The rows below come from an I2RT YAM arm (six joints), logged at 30 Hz.
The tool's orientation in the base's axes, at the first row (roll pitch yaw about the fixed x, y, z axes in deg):
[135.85 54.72 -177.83]
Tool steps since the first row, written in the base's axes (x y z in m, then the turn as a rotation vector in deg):
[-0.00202 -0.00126 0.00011 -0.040 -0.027 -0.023]
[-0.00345 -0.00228 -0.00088 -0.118 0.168 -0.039]
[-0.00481 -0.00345 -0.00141 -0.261 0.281 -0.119]
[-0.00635 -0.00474 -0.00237 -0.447 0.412 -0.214]
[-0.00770 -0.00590 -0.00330 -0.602 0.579 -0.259]
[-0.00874 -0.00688 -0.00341 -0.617 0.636 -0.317]
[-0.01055 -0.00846 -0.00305 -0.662 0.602 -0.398]
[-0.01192 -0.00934 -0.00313 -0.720 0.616 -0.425]
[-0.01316 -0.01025 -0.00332 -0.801 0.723 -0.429]
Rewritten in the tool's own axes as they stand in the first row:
[0.00110 0.00037 -0.00208 0.042 -0.004 -0.032]
[0.00276 0.00011 -0.00320 0.096 0.171 0.071]
[0.00400 -0.00010 -0.00458 0.242 0.303 0.105]
[0.00570 -0.00047 -0.00597 0.424 0.467 0.135]
[0.00727 -0.00085 -0.00717 0.546 0.657 0.187]
[0.00798 -0.00095 -0.00841 0.601 0.682 0.243]
[0.00876 -0.00083 -0.01071 0.694 0.653 0.227]
[0.00964 -0.00066 -0.01207 0.749 0.686 0.216]
[0.01053 -0.00063 -0.01334 0.797 0.807 0.249]

